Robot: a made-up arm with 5 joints. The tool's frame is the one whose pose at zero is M. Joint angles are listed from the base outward.
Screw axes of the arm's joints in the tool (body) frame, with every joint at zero. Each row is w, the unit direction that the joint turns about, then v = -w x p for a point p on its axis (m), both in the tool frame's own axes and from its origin. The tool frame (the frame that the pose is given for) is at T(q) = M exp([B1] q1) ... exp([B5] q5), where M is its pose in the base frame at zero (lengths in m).
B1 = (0, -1, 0, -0.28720, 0.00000, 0.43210)
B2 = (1, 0, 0, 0.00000, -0.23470, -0.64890)
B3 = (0, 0, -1, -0.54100, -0.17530, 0.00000)
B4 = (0, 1, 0, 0.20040, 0.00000, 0.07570)
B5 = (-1, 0, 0, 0.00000, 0.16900, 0.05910)
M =
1 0 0 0.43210
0 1 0 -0.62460
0 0 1 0.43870
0 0 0 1
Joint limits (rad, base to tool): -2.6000..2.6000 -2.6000..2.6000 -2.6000..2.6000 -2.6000..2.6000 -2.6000..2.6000
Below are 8 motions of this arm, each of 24 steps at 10 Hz.
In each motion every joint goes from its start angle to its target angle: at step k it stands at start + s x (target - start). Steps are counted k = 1, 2, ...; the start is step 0. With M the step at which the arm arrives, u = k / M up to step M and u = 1 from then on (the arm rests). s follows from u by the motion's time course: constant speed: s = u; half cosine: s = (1 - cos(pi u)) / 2; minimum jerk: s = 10 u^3 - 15 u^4 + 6 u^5.
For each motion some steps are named. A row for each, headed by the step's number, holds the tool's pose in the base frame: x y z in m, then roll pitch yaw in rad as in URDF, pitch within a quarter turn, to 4 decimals.
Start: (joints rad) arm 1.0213 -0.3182 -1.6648 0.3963 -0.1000
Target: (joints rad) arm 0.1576 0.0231 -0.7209 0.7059 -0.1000
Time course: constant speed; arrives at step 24
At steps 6, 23, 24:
6: 0.3937 0.1602 0.9482 -0.8085 0.3657 0.9359
23: 0.7999 -0.2716 0.5952 -0.0478 0.5410 0.6752
24: 0.8105 -0.2971 0.5597 -0.0029 0.5696 0.6613

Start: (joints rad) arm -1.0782 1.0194 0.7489 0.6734 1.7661
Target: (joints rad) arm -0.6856 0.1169 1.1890 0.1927 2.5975
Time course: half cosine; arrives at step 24
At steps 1, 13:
1: -0.1567 -0.3378 -0.1768 2.0552 1.0651 2.6065
13: -0.0323 -0.3626 0.0083 2.9918 1.0117 -1.9894

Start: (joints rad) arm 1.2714 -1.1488 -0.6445 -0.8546 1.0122
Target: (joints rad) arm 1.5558 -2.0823 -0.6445 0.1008 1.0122
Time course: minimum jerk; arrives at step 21
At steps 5, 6, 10, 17, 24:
5: -0.2621 0.0054 0.7871 -3.0184 -0.5302 1.1814
6: -0.2717 0.0329 0.7862 -3.0132 -0.5461 1.0909
10: -0.2865 0.1851 0.7777 -2.9505 -0.6772 0.5473
17: -0.2023 0.3424 0.7841 -2.5385 -0.8992 -0.5312
24: -0.1900 0.3501 0.7877 -2.4652 -0.9078 -0.6662

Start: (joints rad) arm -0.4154 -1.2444 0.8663 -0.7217 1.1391
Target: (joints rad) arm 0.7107 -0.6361 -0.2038 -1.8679 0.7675
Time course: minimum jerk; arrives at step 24
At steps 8, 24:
8: 0.1808 -0.1095 0.6055 -2.7182 -0.6128 0.8008
24: 0.1482 -0.4253 0.6308 3.0585 -0.4363 2.5300

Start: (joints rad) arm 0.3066 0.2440 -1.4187 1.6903 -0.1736
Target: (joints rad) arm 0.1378 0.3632 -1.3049 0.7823 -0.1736
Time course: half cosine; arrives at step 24
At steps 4, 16, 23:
4: 0.7903 0.2308 0.6091 -0.6588 1.2269 0.6088
16: 0.8327 0.0703 0.5859 0.0507 0.6409 1.2718
23: 0.8455 0.0036 0.5525 0.1290 0.4008 1.3054

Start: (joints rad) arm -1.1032 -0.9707 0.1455 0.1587 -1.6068
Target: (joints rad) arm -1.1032 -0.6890 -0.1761 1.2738 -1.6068
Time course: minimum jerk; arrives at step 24
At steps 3, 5, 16, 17, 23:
3: 0.7736 -0.4039 0.1669 0.2483 1.0433 -0.4586
5: 0.7738 -0.4083 0.1565 0.1663 1.0706 -0.5643
16: 0.7755 -0.4567 -0.0278 -1.2142 0.8497 -2.1668
17: 0.7749 -0.4591 -0.0446 -1.2661 0.7967 -2.2259
23: 0.7719 -0.4638 -0.0903 -1.3758 0.6499 -2.3466

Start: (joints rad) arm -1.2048 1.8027 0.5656 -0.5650 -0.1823
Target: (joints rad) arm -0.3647 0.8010 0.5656 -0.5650 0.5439
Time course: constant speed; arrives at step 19
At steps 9, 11, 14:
9: -0.3087 -0.2797 -0.2078 0.1047 0.8182 -1.1666
11: -0.2402 -0.3305 -0.2028 0.0906 0.7105 -1.0504
14: -0.1395 -0.3934 -0.1727 0.0265 0.5326 -0.9245

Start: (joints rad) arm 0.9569 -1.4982 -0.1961 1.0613 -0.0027
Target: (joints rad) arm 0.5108 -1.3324 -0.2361 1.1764 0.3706
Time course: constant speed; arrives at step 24
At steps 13, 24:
13: 0.1883 0.1314 1.0984 -1.2613 -0.0974 -1.0735
24: 0.4022 0.0923 1.0142 -1.5986 0.0838 -1.0737

